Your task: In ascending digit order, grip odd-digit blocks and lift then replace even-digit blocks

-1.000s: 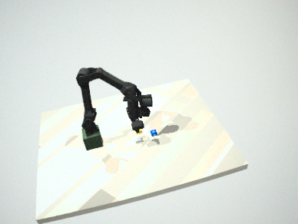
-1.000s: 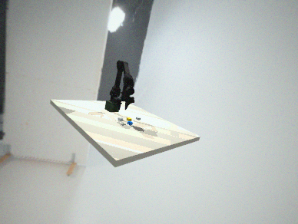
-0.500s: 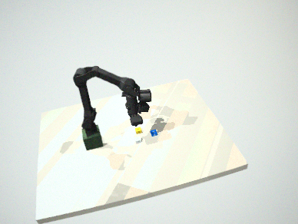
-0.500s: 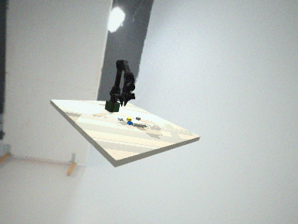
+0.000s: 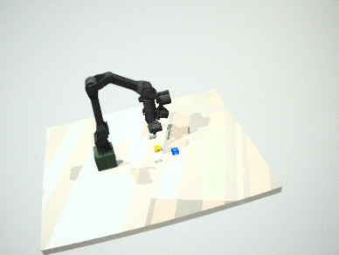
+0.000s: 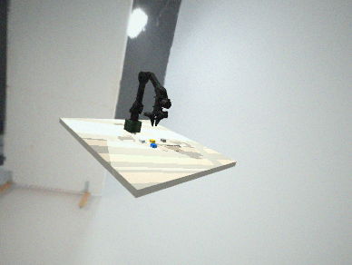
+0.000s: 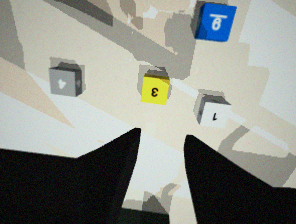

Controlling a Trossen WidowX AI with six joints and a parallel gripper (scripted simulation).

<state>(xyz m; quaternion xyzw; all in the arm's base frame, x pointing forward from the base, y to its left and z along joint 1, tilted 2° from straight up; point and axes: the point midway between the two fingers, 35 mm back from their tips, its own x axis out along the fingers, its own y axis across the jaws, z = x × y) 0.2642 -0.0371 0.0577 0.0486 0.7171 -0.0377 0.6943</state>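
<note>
My gripper tip is now 1 cm short of the yellow block, 1 cm to the right of it and 11 cm above it. From my gripper tip the other things lie so: blue block (8 cm ahead, 6 cm to the right, 11 cm below); grey block (2 cm ahead, 12 cm to the left, 11 cm below); white block (2 cm behind, 7 cm to the right, 11 cm below).
</note>
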